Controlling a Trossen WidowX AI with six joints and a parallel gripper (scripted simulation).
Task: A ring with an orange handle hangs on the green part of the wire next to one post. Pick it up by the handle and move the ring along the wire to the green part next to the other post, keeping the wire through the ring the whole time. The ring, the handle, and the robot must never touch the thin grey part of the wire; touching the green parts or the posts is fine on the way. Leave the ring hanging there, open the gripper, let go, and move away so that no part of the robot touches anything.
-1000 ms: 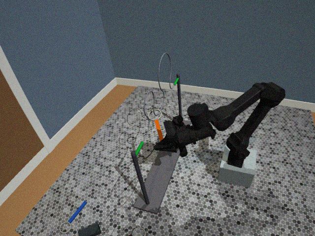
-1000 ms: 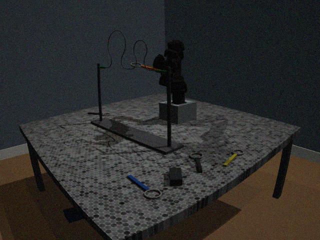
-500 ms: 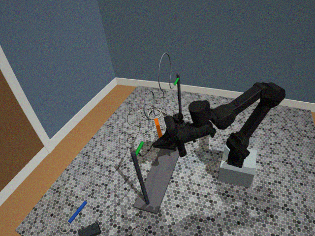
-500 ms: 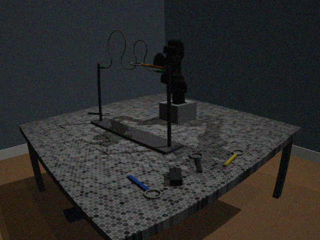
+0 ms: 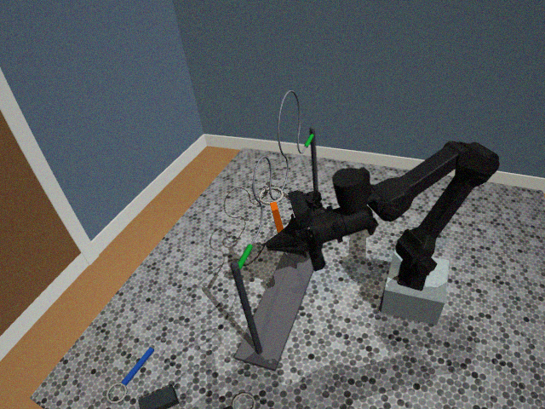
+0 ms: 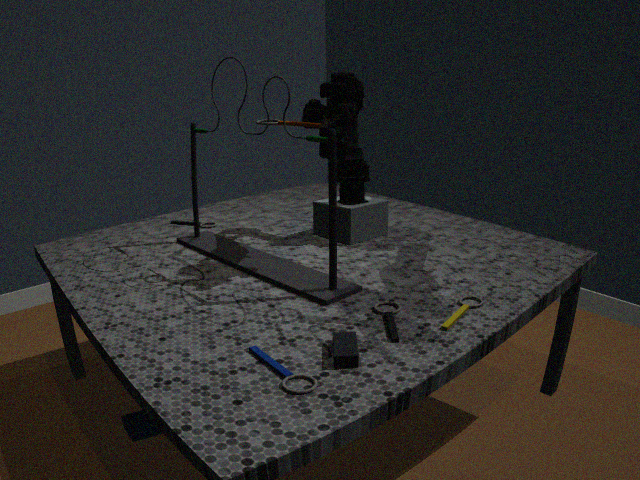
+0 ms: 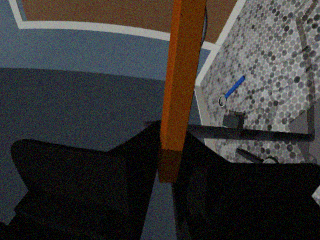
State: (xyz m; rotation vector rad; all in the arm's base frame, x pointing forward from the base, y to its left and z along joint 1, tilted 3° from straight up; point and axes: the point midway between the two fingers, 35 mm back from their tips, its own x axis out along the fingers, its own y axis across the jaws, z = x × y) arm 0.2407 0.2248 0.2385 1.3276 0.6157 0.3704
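Right now my gripper tip is 100 mm to the left of the orange-handled ring, 30 mm short of it and 10 mm below it. Round my gripper tip: yellow-handled ring 340 mm below, 320 mm to the left, 120 mm behind; blue-handled ring 340 mm below, 300 mm to the left, 300 mm ahead; dark block 330 mm below, 300 mm to the left, 180 mm ahead.
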